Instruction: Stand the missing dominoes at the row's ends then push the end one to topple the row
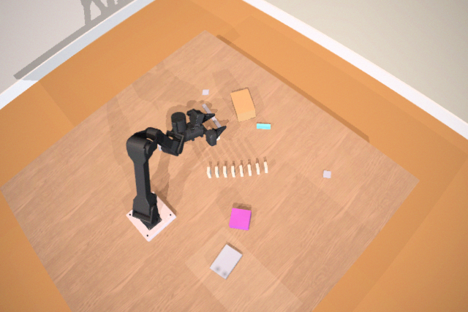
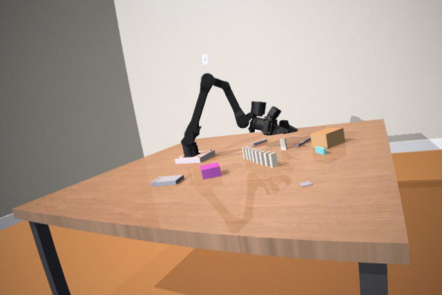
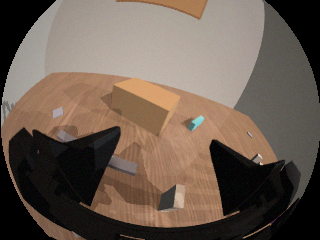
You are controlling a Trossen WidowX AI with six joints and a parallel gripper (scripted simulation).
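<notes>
The orange box is 140 mm ahead of my gripper tip, 50 mm below it and 20 mm to the left of it. From my gripper tip the other things lie so: short grey bar (240 mm behind, 150 mm to the left, 70 mm below); teal block (140 mm ahead, 120 mm to the right, 70 mm below); long grey bar (90 mm to the left, 70 mm below, 10 mm ahead).
</notes>
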